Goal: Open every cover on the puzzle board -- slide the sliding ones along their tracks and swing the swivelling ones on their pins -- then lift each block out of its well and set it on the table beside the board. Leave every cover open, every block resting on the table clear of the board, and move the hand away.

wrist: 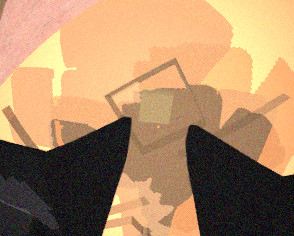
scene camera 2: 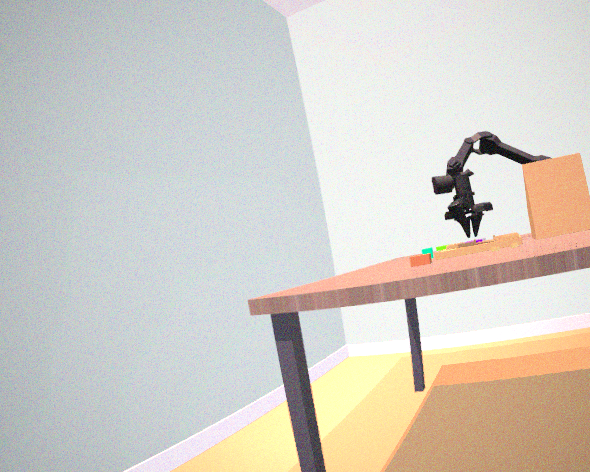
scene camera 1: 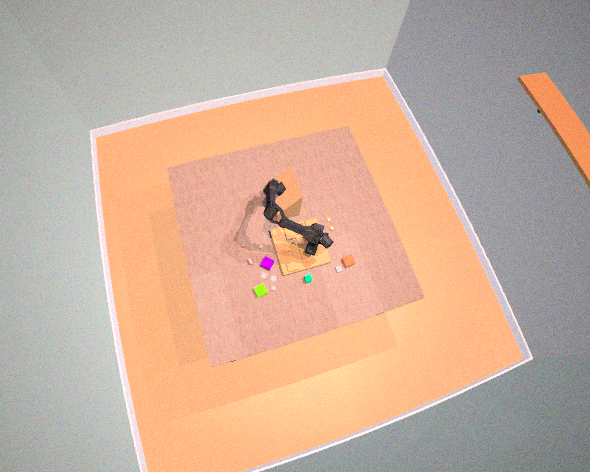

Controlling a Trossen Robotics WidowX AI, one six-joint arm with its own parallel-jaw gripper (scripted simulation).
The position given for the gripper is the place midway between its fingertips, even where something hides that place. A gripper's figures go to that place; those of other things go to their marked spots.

Labels:
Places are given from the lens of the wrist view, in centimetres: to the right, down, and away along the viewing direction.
gripper (wrist: 159, 129): 1, 1, 10
tan puzzle board (wrist: 220, 68): 4, -3, 11

